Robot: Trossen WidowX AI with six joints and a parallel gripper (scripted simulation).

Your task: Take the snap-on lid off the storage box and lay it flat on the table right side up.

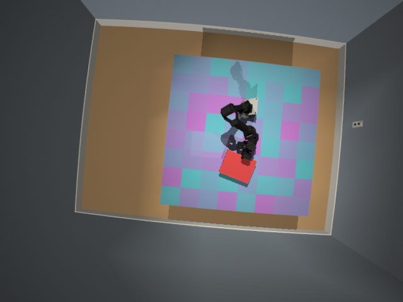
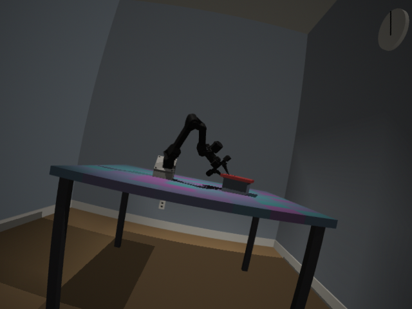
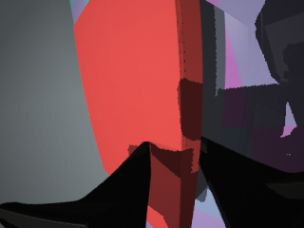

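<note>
Now: the red lid 70 mm ahead of my gripper tip and 20 mm to the right of it. Round my gripper tip: grey storage box (70 mm ahead, 40 mm below, 20 mm to the right).
</note>
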